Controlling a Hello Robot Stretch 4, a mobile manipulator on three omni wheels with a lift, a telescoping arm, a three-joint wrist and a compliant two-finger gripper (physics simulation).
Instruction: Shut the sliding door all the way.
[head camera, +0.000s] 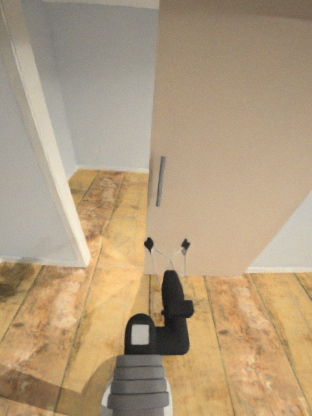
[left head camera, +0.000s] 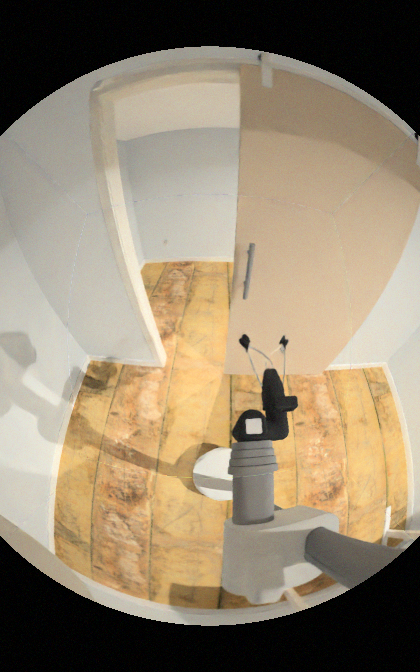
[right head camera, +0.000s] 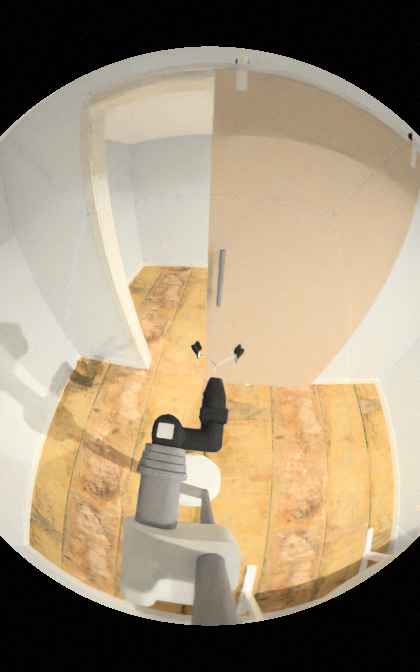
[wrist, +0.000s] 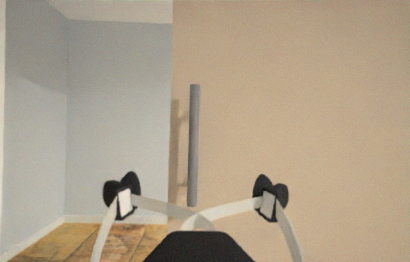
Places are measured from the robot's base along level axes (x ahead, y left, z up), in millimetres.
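Pixels of known places: gripper, between the fingertips: (head camera: 166, 239) (wrist: 197, 188).
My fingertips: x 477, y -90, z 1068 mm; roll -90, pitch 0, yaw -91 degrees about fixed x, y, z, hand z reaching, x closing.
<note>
Behind a point stands the place of what it marks.
The tan sliding door (head camera: 225, 125) {y -371, x 893, z 1402 mm} (left head camera: 310, 200) (right head camera: 280, 210) (wrist: 310, 100) {y -407, x 892, z 1218 mm} stands partly open, with the doorway gap on its left. Its grey vertical bar handle (head camera: 161, 181) {y -89, x 833, z 1111 mm} (left head camera: 249, 271) (right head camera: 221, 278) (wrist: 194, 145) {y -89, x 833, z 1088 mm} is near the door's left edge. My gripper (head camera: 167, 244) {y -90, x 477, z 1068 mm} (left head camera: 264, 342) (right head camera: 218, 350) (wrist: 197, 188) {y -90, x 477, z 1068 mm} is open and empty, pointing at the door. In the wrist view the handle stands upright between and mostly above the two fingertips, farther off than they are. The fingers do not appear to touch the handle or the door.
The white door frame post (head camera: 47, 150) {y 565, x 993, z 1191 mm} (left head camera: 120, 235) (right head camera: 107, 240) stands left of the gap. Wooden floor (head camera: 45, 320) {y 783, x 473, z -27 mm} lies below and runs through the doorway. White table legs (left head camera: 387, 522) (right head camera: 248, 580) show at the lower right. The robot's round base (left head camera: 212, 470) (right head camera: 205, 475) is beneath the arm.
</note>
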